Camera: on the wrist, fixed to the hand. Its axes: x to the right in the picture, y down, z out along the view.
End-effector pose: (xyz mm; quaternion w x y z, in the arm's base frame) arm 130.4 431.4 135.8 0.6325 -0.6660 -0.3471 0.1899
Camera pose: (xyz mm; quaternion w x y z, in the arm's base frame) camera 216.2 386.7 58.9 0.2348 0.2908 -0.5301 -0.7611
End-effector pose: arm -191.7 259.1 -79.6 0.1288 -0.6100 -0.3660 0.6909
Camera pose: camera -93.7 231.3 -149.5 0.7337 0.2222 -0.5872 -0.2599
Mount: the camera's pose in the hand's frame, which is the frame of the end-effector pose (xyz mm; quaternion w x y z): 13.2 92.1 -81.3 0.0057 0.0246 -0.1979 0.9799
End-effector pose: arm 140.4 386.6 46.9 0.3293 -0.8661 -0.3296 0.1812
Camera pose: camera 234.6 306.9 40.4 0.2196 0.2839 -0.7861 -0.5032
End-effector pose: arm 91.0 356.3 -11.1 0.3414 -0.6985 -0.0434 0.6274
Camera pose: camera 133.6 258.1 -72.9 0.6043 -0.0861 -0.6321 -0.4774
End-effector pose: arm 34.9 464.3 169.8 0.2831 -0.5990 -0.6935 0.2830
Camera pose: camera 154.5 493.0 158.4 0.3982 0.6200 -0.5339 -0.4146
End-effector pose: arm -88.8 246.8 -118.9 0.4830 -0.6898 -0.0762 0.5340
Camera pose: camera -55.2 159.4 -199.5 0.5186 -0.0390 -0.5930 -0.6147
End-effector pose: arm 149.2 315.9 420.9 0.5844 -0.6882 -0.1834 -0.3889
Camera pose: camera 196.5 213.2 371.0 0.3650 -0.2462 0.5481 0.7111
